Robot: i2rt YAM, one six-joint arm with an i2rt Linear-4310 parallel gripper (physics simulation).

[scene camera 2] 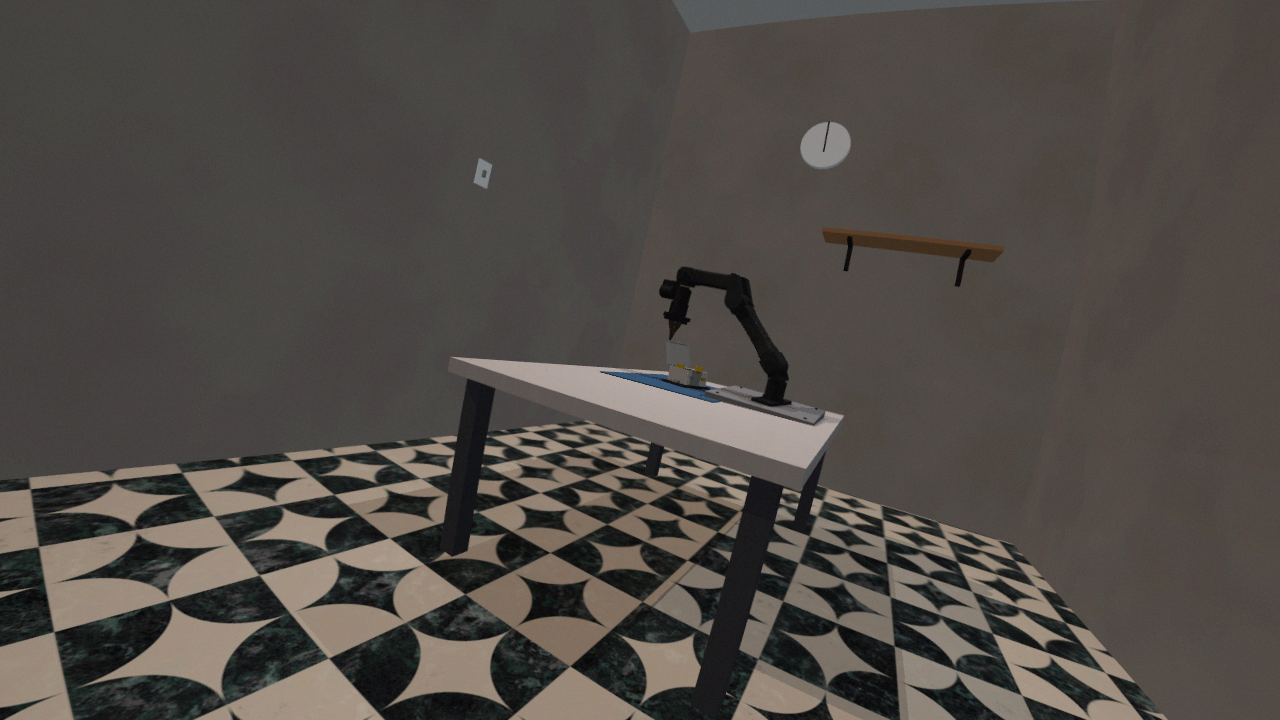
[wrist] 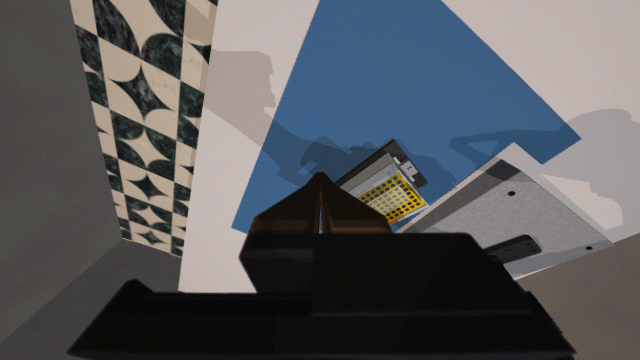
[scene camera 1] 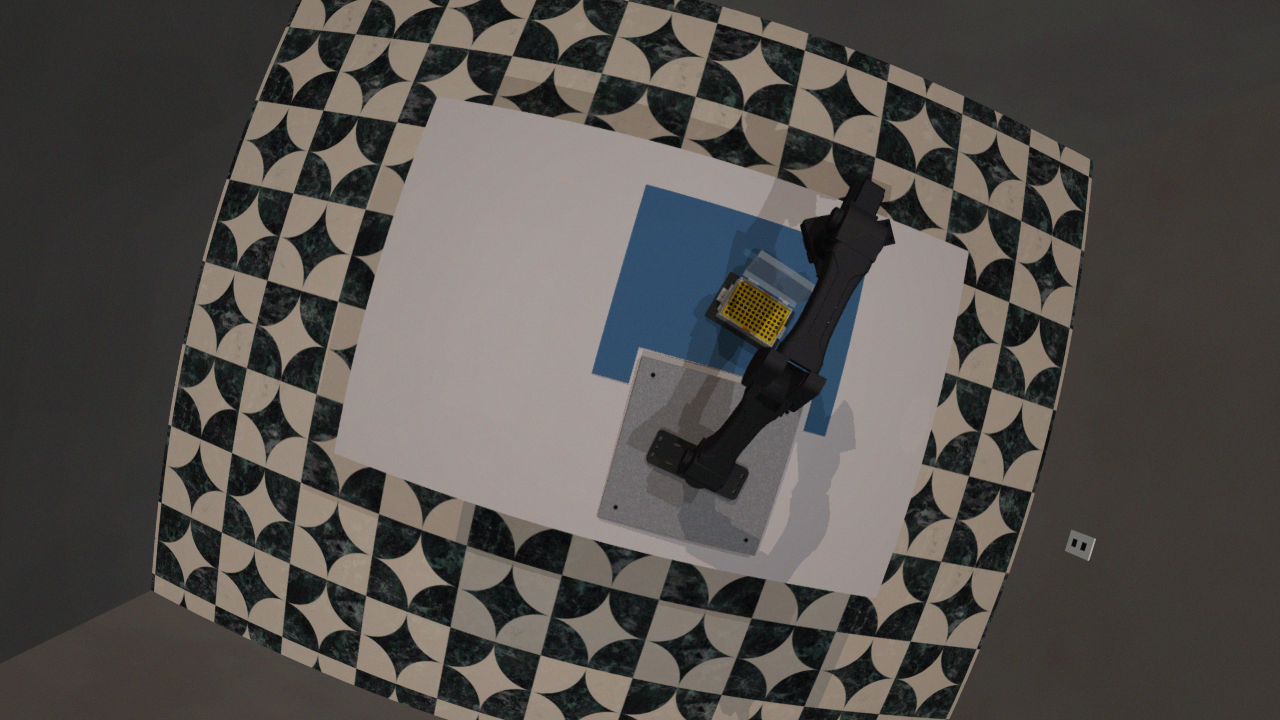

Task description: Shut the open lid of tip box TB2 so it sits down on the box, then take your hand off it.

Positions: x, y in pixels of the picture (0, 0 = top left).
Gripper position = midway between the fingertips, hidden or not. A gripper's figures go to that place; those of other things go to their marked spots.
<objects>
My gripper [scene camera 1: 812, 250] is 114 cm from the lens. A yellow perforated rack [scene camera 1: 764, 317] is 120 cm from the lens. A clear lid [scene camera 1: 788, 286]: 118 cm from the lens. A blue mat [scene camera 1: 682, 249] is 125 cm from the lens.
</objects>
